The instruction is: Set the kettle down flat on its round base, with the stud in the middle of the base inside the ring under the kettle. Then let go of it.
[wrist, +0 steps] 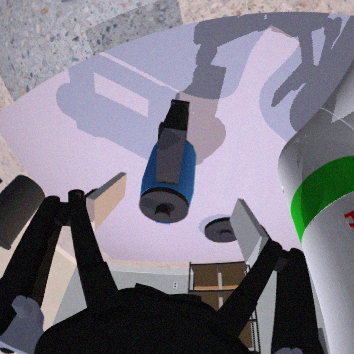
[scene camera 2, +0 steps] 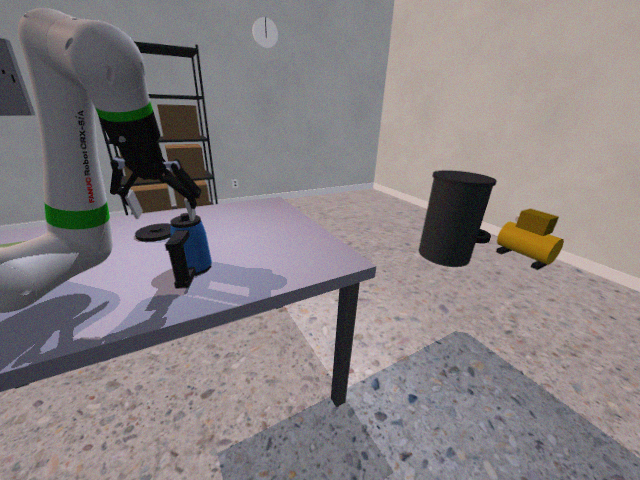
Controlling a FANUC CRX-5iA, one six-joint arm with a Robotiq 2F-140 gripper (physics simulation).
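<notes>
A blue kettle [scene camera 2: 196,246] [wrist: 167,170] with a black lid and black handle stands upright on the table, apart from its base. Its handle points toward the table's near edge. Its underside, with the ring, is hidden. The round black base [scene camera 2: 146,234] [wrist: 212,233] lies flat on the table behind the kettle in the scene view, with a small stud in its middle. My gripper [scene camera 2: 163,207] [wrist: 179,197] is open and empty, tilted above the kettle. In the scene view one fingertip overlaps the kettle's lid; whether they touch I cannot tell.
The robot's own arm [scene camera 2: 72,155] [wrist: 325,210] rises beside the base. The table [scene camera 2: 248,232] [wrist: 60,130] has its near edge in front of the kettle. A shelf rack [scene camera 2: 205,118], a dark bin [scene camera 2: 454,219] and a yellow machine [scene camera 2: 527,242] stand beyond the table.
</notes>
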